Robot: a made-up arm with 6 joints. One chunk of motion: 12 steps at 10 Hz.
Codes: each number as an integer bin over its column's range. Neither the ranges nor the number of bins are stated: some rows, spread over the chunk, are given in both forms.
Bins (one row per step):
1: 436 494 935 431 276 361
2: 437 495 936 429 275 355
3: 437 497 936 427 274 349
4: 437 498 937 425 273 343
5: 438 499 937 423 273 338
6: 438 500 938 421 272 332
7: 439 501 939 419 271 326
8: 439 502 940 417 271 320
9: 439 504 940 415 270 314
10: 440 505 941 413 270 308
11: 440 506 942 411 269 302
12: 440 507 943 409 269 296
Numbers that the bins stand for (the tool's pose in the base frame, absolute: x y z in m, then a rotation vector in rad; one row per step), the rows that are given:
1: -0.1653 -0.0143 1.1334 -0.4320 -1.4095 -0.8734
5: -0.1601 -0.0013 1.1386 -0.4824 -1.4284 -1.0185
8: -0.1575 0.0065 1.1464 -0.5203 -1.4410 -1.1320
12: -0.1549 0.0195 1.1543 -0.5707 -1.4536 -1.2833
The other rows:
2: -0.1627 -0.0117 1.1360 -0.4446 -1.4158 -0.9113
3: -0.1627 -0.0065 1.1360 -0.4572 -1.4221 -0.9491
4: -0.1627 -0.0039 1.1386 -0.4698 -1.4284 -0.9869
6: -0.1601 0.0013 1.1412 -0.4950 -1.4347 -1.0563
7: -0.1575 0.0039 1.1438 -0.5077 -1.4410 -1.0941
9: -0.1575 0.0117 1.1464 -0.5329 -1.4473 -1.1698
10: -0.1549 0.0143 1.1490 -0.5455 -1.4473 -1.2077
11: -0.1549 0.0169 1.1517 -0.5581 -1.4536 -1.2455

